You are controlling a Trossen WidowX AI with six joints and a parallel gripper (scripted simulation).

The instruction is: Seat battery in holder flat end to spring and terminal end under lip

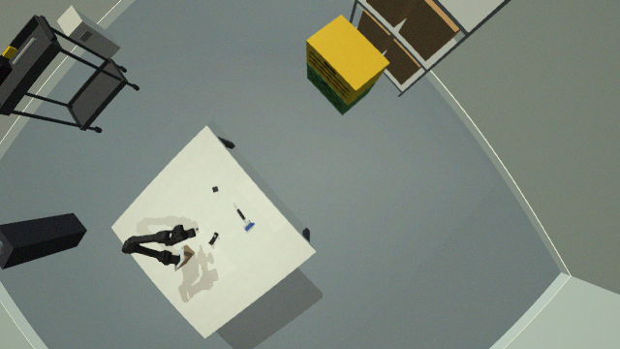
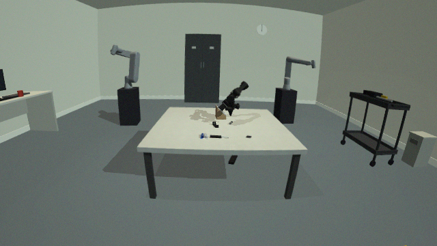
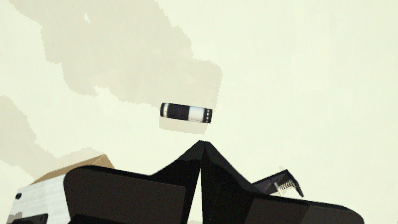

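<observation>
Now: the battery 2 cm behind my gripper tip, 1 cm to the left of it and 8 cm below it. The rest, counted from my gripper tip: black piece 35 cm ahead, 9 cm to the left, 9 cm below.
</observation>
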